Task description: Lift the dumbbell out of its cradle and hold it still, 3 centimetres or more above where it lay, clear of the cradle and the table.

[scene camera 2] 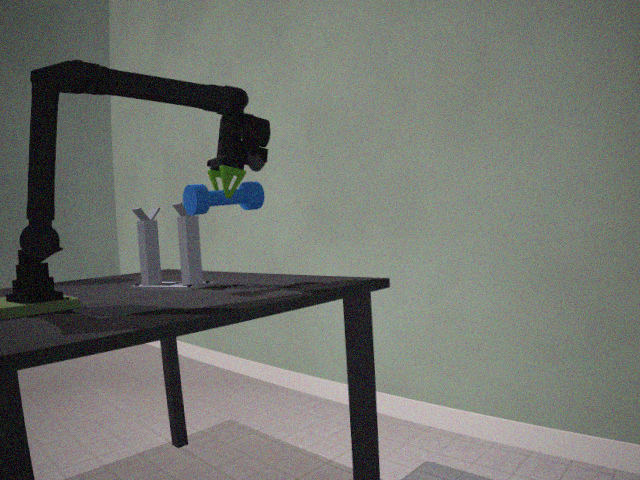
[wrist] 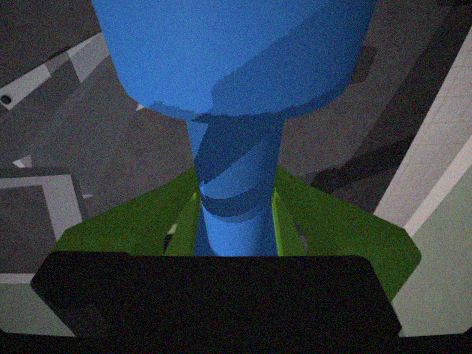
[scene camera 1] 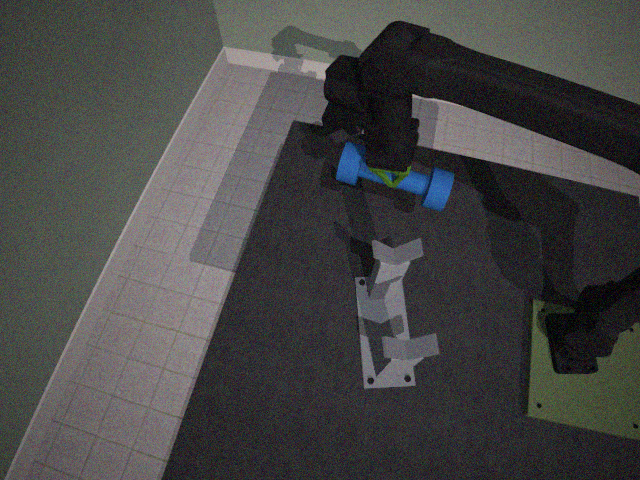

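Seen in the pictures: gripper, fingertip midpoint: [scene camera 2: 224, 199] [wrist: 235, 176] [scene camera 1: 394, 177]; arm's base, link origin: [scene camera 2: 34, 300] [scene camera 1: 569, 343].
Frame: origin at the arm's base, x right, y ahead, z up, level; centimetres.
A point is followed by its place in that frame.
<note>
The blue dumbbell [scene camera 1: 422, 183] {x 22.0, y 34.1, z 22.1 cm} [scene camera 2: 196, 199] {x 25.0, y 28.5, z 20.0 cm} [wrist: 235, 55] {x 26.3, y 46.0, z 24.6 cm} hangs in the air, nearly level, high above the table. My gripper [scene camera 1: 392, 178] {x 24.2, y 38.6, z 20.2 cm} [scene camera 2: 227, 192] {x 24.2, y 38.6, z 20.2 cm} [wrist: 235, 176] {x 24.2, y 38.6, z 20.2 cm} has green fingers and is shut on the dumbbell's handle between its two heads. The light grey cradle [scene camera 1: 408, 347] {x -5.0, y 36.9, z 17.2 cm} [scene camera 2: 148, 253] {x -3.7, y 35.6, z 7.5 cm} stands on the table with two V-topped posts. In scene camera 1 the dumbbell is beyond the cradle, apart from it. In scene camera 2 its near head overlaps the top of one post in the picture. In the wrist view the near head fills the top.
The dark table [scene camera 1: 289, 361] {x -4.6, y 56.6, z -2.1 cm} [scene camera 2: 289, 287] {x 39.6, y 42.6, z -2.1 cm} carries the cradle and the arm's base on a green plate [scene camera 1: 578, 397] {x -10.5, y 0.1, z 0.0 cm} [scene camera 2: 31, 308] {x 7.4, y -4.2, z -0.8 cm}. The table's edge and corner lie near the dumbbell's side, with tiled floor [scene camera 1: 155, 289] past it. A green wall [scene camera 2: 465, 206] stands behind.
</note>
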